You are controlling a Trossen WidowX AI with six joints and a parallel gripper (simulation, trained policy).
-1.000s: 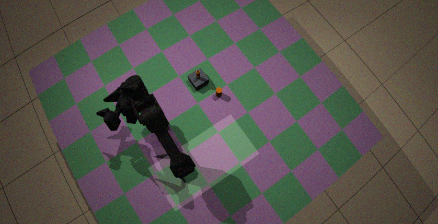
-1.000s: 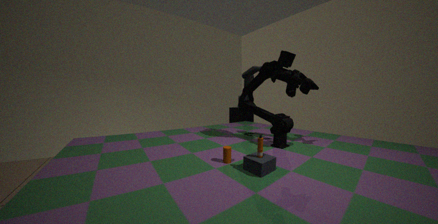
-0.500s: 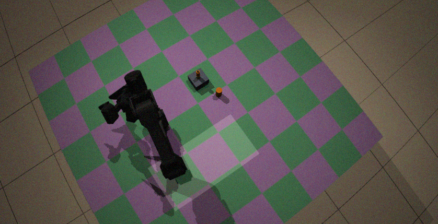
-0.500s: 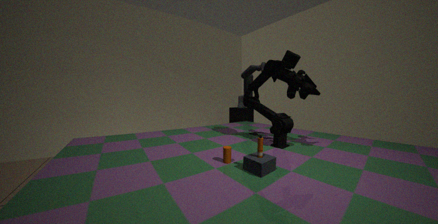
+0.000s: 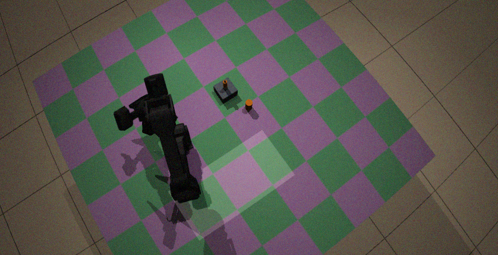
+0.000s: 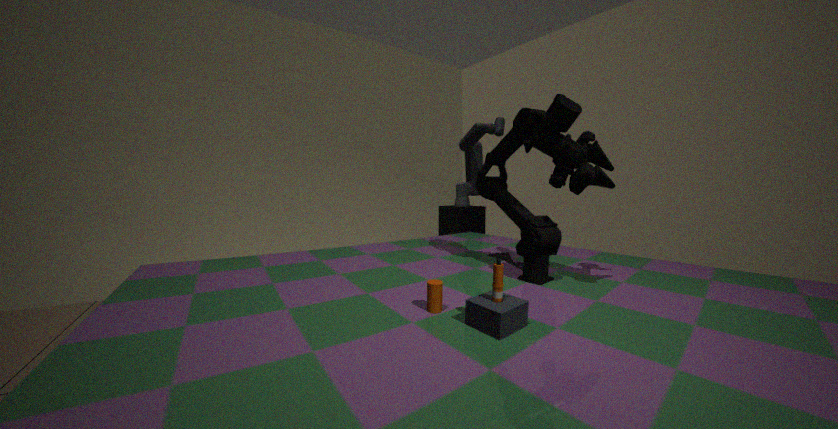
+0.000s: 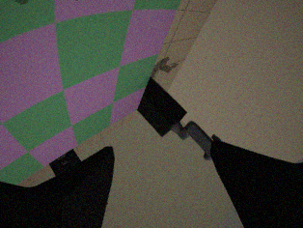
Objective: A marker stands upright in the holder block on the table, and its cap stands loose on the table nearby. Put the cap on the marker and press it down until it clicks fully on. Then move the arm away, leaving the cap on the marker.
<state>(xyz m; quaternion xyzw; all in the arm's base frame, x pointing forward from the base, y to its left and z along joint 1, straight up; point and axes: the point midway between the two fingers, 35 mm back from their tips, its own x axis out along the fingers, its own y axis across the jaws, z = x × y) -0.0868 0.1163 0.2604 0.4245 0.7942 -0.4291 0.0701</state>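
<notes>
Now: the orange marker 370 mm ahead of my gripper tip, 50 mm to the right of it and 160 mm below it. The rest, counted from my gripper tip: dark grey holder block 370 mm ahead, 50 mm to the right, 220 mm below; then orange cap 410 mm ahead, 150 mm to the right, 220 mm below.
</notes>
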